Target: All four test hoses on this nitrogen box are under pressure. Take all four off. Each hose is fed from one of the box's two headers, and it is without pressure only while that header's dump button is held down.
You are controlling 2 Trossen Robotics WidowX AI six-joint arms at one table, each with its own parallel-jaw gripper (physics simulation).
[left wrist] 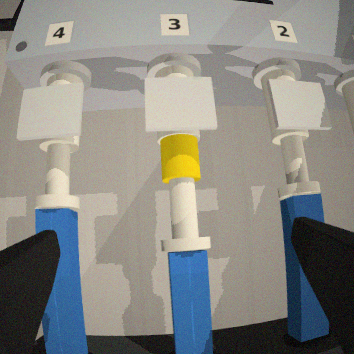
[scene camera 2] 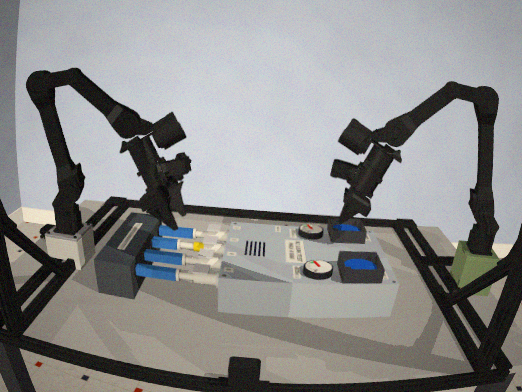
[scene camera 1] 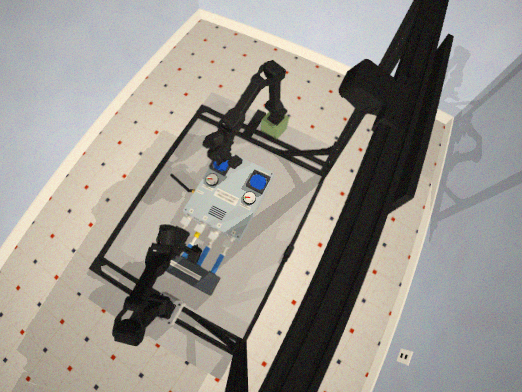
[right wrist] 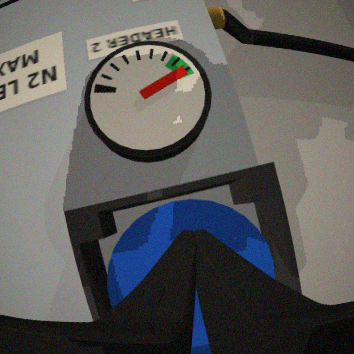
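Where they show: left gripper, between the fingertips: (left wrist: 176, 238) (scene camera 2: 180, 222) (scene camera 1: 188, 240); right gripper, between the fingertips: (scene camera 2: 339, 222) (scene camera 1: 218, 165) (right wrist: 192, 241); left arm's base, origin of its link: (scene camera 2: 68, 228) (scene camera 1: 165, 308); right arm's base, origin of its link: (scene camera 2: 479, 249) (scene camera 1: 275, 118).
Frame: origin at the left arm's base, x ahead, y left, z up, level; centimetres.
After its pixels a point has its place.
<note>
The pale blue nitrogen box (scene camera 1: 205, 200) @[z 0.0, x 47.5, y 9.1 cm] (scene camera 2: 255, 297) @[z -3.7, x 46.1, y -12.3 cm] has four blue-gripped hoses on one side. Hose 3 (left wrist: 190, 300) @[z -1.5, x 25.1, y 4.9 cm] (scene camera 2: 165, 243) @[z -2.1, x 25.0, y 3.9 cm], with a yellow collar (left wrist: 180, 157) @[z -1.4, x 32.5, y 5.0 cm] (scene camera 2: 198, 246) @[z -1.9, x 32.7, y 4.1 cm], hose 4 (left wrist: 62, 285) @[z -1.5, x 26.0, y 11.4 cm] and hose 2 (left wrist: 296, 280) @[z -1.9, x 25.4, y -1.2 cm] are on their ports. My left gripper (left wrist: 176, 238) @[z 2.7, x 28.3, y 5.7 cm] (scene camera 2: 178, 221) @[z 2.7, x 28.3, y 5.7 cm] is open, its fingers either side of hose 3 and overlapping hoses 4 and 2 in the left wrist view. My right gripper (right wrist: 192, 241) @[z 3.3, x 63.8, y 11.8 cm] (scene camera 2: 343, 220) @[z 3.3, x 63.8, y 11.8 cm] is shut and empty over header 2's blue button (right wrist: 190, 215) @[z 1.7, x 62.9, y 12.0 cm]; contact is unclear. Header 2's gauge (right wrist: 145, 125) @[z 1.5, x 58.8, y 11.0 cm] (scene camera 2: 311, 231) @[z 1.5, x 57.2, y 9.6 cm] has its needle in the green.
A dark block (scene camera 1: 205, 282) @[z 0.0, x 16.9, y -8.9 cm] (scene camera 2: 117, 270) @[z -1.5, x 18.6, y -12.7 cm] stands at the hoses' outer ends. The other blue button (scene camera 1: 258, 181) @[z 1.7, x 66.2, y -7.6 cm] (scene camera 2: 360, 265) @[z 1.7, x 66.1, y -7.0 cm] and gauge (scene camera 1: 249, 198) @[z 1.5, x 57.2, y -7.8 cm] (scene camera 2: 318, 268) @[z 1.5, x 57.4, y -8.6 cm] are beside header 2's. A black lever-like rod (scene camera 1: 180, 182) @[z -6.7, x 51.1, y 26.5 cm] sticks out from the box. A black frame (scene camera 2: 100, 365) @[z -8.3, x 21.6, y -34.9 cm] surrounds the work area.
</note>
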